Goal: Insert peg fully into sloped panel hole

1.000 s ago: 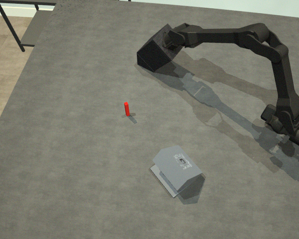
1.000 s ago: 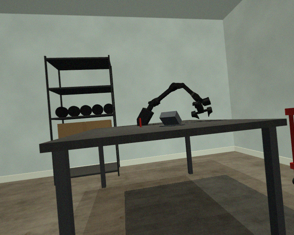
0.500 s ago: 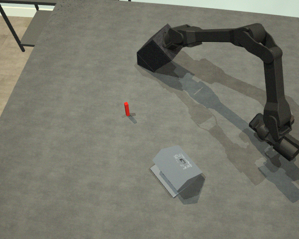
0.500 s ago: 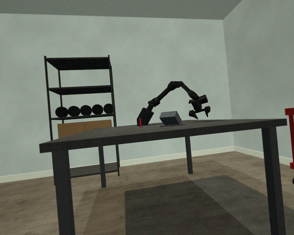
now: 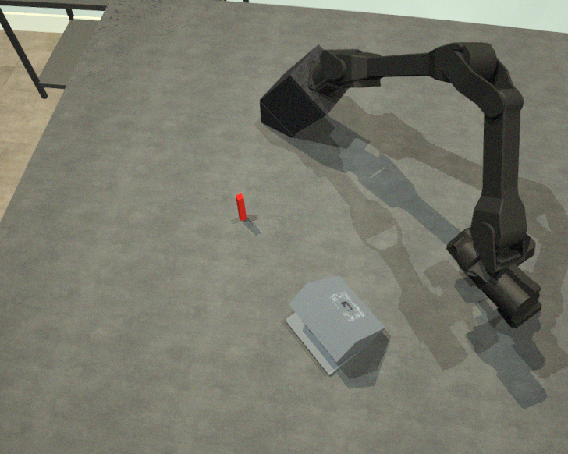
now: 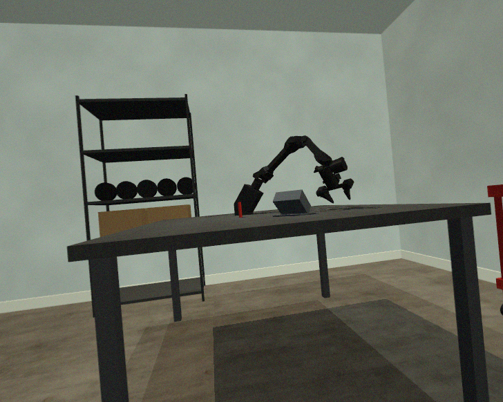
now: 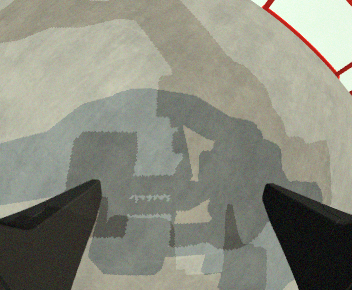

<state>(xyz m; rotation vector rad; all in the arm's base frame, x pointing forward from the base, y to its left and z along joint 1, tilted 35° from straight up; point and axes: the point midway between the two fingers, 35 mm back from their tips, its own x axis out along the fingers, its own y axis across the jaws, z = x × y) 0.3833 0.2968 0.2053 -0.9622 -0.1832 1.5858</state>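
My gripper is now 490 mm to the left of the red peg, 110 mm past it and 30 mm above it.
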